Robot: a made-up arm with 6 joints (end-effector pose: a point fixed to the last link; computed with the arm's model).
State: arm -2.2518 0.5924 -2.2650 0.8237 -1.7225 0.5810
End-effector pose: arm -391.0 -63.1 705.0 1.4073 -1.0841 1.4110
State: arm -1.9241 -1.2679 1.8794 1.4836 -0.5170 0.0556
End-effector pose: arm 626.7 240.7 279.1 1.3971 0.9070 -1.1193
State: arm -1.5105 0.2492 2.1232 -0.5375 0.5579 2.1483
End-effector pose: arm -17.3 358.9 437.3 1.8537 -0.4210 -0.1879
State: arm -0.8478 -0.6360 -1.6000 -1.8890 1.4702 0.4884
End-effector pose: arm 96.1 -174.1 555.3 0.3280 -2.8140 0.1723
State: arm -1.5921 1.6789 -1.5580 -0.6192 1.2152 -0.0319
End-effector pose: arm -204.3 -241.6 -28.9 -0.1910 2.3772 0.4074
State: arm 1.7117 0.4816 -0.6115 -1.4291 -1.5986 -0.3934
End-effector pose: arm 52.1 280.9 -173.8 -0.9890 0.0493 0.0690
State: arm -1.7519 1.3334 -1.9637 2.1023 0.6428 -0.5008
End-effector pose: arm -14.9 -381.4 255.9 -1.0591 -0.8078 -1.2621
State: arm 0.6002 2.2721 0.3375 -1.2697 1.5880 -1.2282
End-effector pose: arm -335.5 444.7 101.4 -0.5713 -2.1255 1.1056
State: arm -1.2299 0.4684 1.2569 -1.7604 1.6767 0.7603
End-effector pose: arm -223.8 129.0 168.6 0.2215 -0.5497 -2.1089
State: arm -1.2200 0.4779 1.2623 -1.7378 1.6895 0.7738
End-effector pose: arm -223.1 127.1 166.1 0.2548 -0.5653 -2.0814
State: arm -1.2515 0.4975 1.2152 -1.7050 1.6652 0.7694
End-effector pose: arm -209.3 131.3 144.0 0.3050 -0.6135 -2.1167
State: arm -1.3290 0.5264 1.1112 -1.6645 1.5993 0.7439
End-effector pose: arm -178.5 136.8 103.2 0.3675 -0.7005 -2.2150
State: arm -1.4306 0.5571 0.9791 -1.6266 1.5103 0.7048
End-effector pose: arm -138.6 133.2 57.7 0.4246 -0.8103 -2.3395
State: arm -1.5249 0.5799 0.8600 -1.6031 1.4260 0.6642
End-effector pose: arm -105.4 120.0 22.3 0.4576 -0.9092 -2.4532
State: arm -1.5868 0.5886 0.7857 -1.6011 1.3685 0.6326
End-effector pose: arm -89.1 108.6 3.4 0.4609 -0.9624 -2.5372
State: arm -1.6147 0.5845 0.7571 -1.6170 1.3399 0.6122
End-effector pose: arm -86.6 105.7 -2.2 0.4421 -0.9666 -2.5933
